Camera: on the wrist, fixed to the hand. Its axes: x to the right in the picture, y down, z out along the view.
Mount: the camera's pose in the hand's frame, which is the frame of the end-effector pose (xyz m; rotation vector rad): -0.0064 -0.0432 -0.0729 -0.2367 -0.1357 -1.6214
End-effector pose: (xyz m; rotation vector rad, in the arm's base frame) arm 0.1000 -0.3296 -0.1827 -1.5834 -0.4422 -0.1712
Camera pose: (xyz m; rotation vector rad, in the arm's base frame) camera 0.0893 -0.4023 -0.1400 -1.0869 -1.7765 -1.3653
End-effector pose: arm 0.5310 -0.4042 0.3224 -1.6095 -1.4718 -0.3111
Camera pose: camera 0.5182 -0.4675 0.3776 -0.2007 -2.6136 -1.2795
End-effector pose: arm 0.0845 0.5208 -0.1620 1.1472 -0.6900 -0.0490
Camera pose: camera 0.1309 0.5642 -0.2185 1.2025 0.2869 -1.5305
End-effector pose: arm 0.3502 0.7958 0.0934 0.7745 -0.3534 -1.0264
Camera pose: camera 0.3635 0.8186 0.0126 0.6952 0.4168 -2.5755
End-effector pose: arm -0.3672 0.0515 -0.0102 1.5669 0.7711 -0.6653
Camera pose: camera -0.4058 0.1263 -0.0222 0.3718 1.8880 -1.6816
